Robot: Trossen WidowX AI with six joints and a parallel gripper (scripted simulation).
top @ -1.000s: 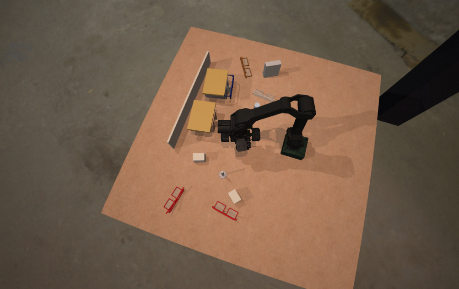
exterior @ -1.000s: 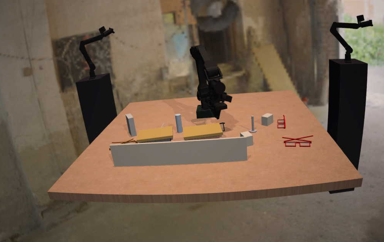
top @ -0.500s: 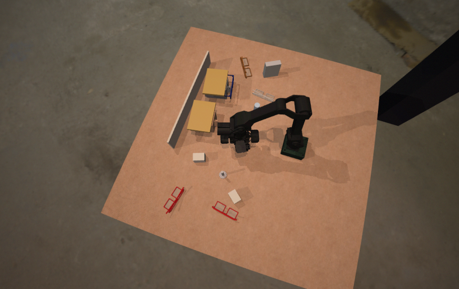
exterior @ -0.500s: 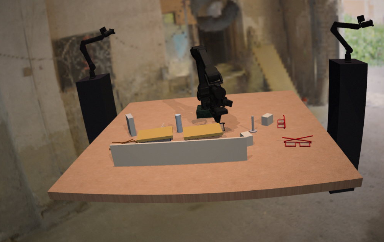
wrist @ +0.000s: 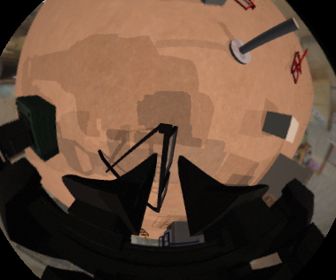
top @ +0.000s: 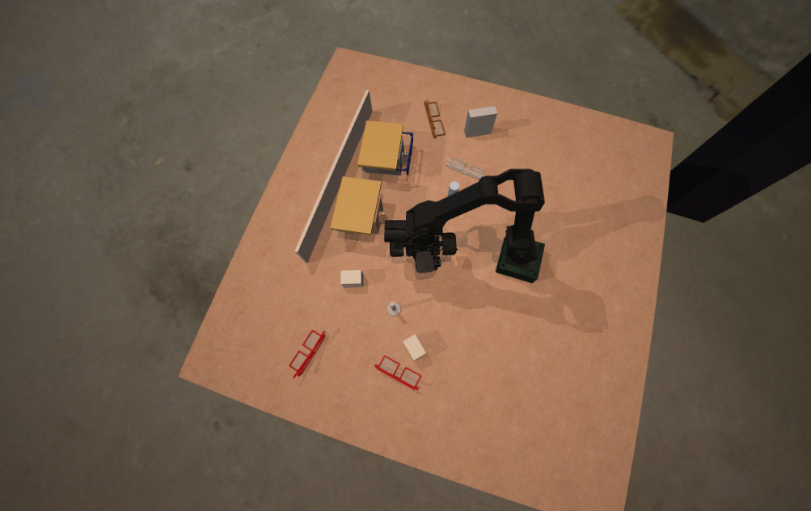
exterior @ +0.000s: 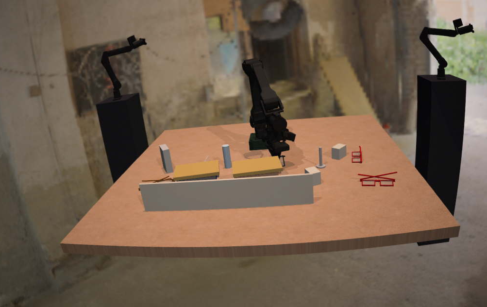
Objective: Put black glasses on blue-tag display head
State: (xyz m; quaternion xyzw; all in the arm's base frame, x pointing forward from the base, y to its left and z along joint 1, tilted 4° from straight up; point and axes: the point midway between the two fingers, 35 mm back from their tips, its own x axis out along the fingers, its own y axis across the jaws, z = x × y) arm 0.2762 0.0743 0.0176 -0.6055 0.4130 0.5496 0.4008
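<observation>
The grey post stand is 30 mm ahead of my gripper tip and 180 mm to the left of it. Also, from my gripper tip: grey block: 50 mm behind, 490 mm to the right, 30 mm above; then long wall: 340 mm ahead, 170 mm to the right, 30 mm above.
</observation>
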